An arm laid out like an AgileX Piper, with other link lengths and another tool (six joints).
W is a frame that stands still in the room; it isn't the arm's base.
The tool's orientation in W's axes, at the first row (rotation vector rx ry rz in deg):
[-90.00, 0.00, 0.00]
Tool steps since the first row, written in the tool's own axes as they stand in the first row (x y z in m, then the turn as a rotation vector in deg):
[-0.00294, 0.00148, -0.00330, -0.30, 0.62, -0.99]
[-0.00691, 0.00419, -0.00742, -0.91, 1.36, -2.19]
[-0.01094, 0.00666, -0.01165, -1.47, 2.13, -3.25]
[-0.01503, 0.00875, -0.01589, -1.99, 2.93, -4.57]
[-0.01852, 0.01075, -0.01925, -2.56, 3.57, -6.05]
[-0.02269, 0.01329, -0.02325, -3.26, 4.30, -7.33]
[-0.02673, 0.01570, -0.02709, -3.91, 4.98, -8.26]
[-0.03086, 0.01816, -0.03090, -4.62, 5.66, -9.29]
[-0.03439, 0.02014, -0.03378, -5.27, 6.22, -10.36]
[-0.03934, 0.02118, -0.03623, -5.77, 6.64, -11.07]
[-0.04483, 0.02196, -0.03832, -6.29, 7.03, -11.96]
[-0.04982, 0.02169, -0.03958, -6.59, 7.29, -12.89]
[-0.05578, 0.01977, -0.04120, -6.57, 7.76, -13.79]
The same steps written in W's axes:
[-0.00294, -0.00330, -0.00148, -0.30, -0.99, -0.62]
[-0.00691, -0.00742, -0.00419, -0.91, -2.19, -1.36]
[-0.01094, -0.01165, -0.00666, -1.47, -3.25, -2.13]
[-0.01503, -0.01589, -0.00875, -1.99, -4.57, -2.93]
[-0.01852, -0.01925, -0.01075, -2.56, -6.05, -3.57]
[-0.02269, -0.02325, -0.01329, -3.26, -7.33, -4.30]
[-0.02673, -0.02709, -0.01570, -3.91, -8.26, -4.98]
[-0.03086, -0.03090, -0.01816, -4.62, -9.29, -5.66]
[-0.03439, -0.03378, -0.02014, -5.27, -10.36, -6.22]
[-0.03934, -0.03623, -0.02118, -5.77, -11.07, -6.64]
[-0.04483, -0.03832, -0.02196, -6.29, -11.96, -7.03]
[-0.04982, -0.03958, -0.02169, -6.59, -12.89, -7.29]
[-0.05578, -0.04120, -0.01977, -6.57, -13.79, -7.76]

